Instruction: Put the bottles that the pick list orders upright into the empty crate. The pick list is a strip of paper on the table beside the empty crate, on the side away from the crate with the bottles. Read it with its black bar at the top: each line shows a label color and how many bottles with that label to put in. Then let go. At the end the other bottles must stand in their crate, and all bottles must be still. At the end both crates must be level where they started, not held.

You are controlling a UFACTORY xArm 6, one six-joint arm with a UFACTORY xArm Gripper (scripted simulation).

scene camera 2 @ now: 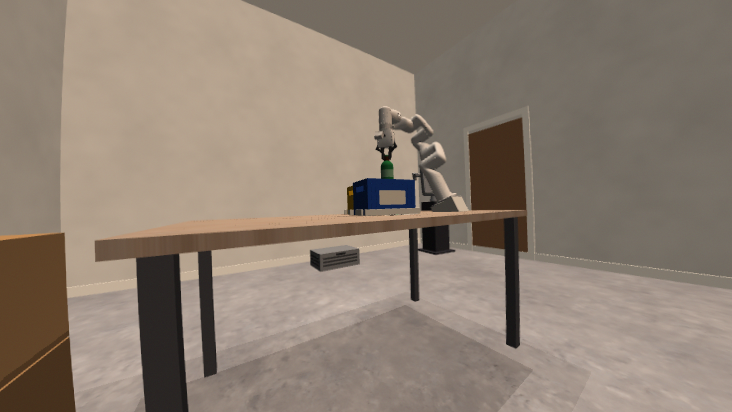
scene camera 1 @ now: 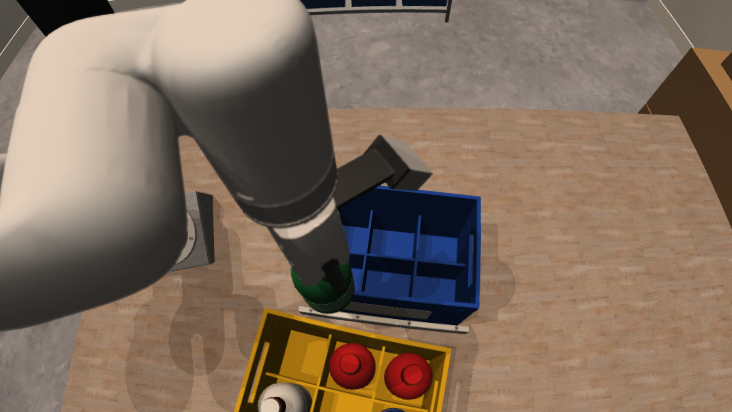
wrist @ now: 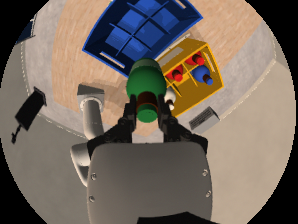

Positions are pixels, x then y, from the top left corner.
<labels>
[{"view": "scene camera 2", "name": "blue crate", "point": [371,193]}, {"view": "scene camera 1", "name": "gripper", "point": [317,258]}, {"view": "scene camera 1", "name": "green bottle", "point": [321,297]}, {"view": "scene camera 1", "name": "blue crate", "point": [382,227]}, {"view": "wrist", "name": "gripper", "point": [146,101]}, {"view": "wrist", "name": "green bottle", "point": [146,80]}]
</labels>
